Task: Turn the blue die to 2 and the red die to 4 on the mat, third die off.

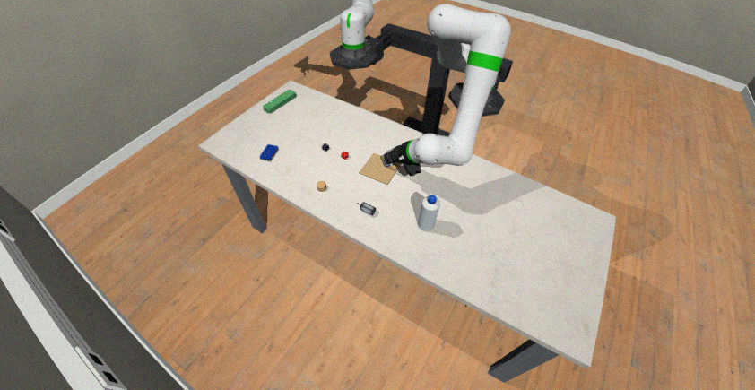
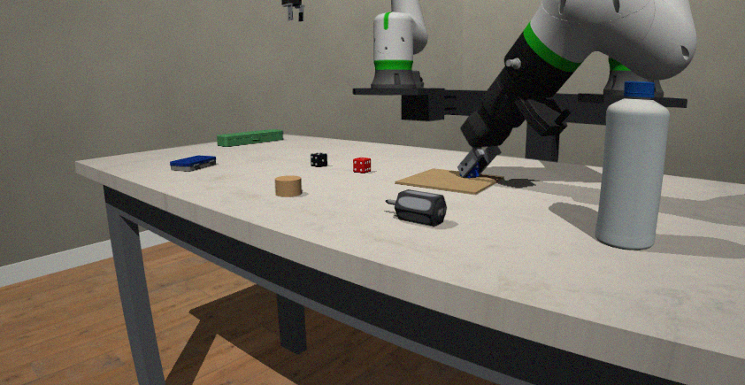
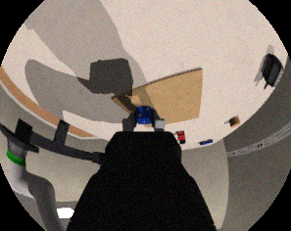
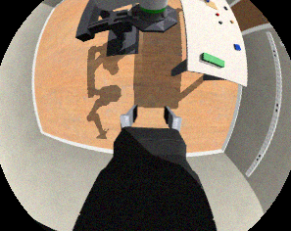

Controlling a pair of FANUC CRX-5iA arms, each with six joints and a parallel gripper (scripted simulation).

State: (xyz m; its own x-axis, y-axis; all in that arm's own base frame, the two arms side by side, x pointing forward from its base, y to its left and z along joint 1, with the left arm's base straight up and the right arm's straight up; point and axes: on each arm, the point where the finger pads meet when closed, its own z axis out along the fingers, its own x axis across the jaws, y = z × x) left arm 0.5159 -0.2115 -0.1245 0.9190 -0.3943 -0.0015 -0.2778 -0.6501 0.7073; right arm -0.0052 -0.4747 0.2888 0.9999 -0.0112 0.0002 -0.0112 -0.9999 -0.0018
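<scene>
Now: left hand 3 cm short of the tan mat, 2 cm to the left of it and 2 cm above it. From my left hand the other things lie so: dark screwdriver-like tool 26 cm ahead, 5 cm to the left, 1 cm below; red die 6 cm ahead, 20 cm to the right, 1 cm below; blue die 1 cm to the right, 1 cm below.
</scene>
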